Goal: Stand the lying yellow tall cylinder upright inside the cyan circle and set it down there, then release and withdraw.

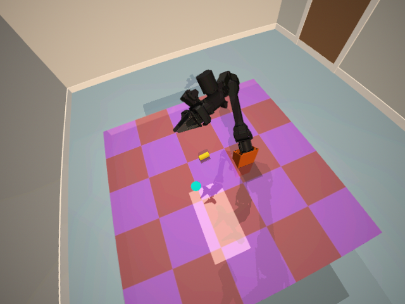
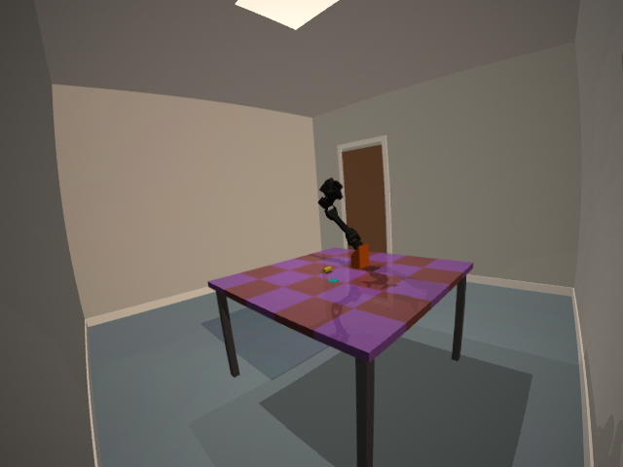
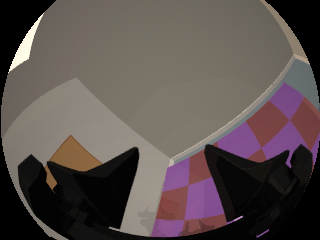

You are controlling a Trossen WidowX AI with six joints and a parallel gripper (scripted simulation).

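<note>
The yellow tall cylinder is 90 mm behind my gripper tip, 150 mm to the right of it and 490 mm below it. From my gripper tip the other things lie so: cyan circle (30 mm to the left, 510 mm below).
</note>
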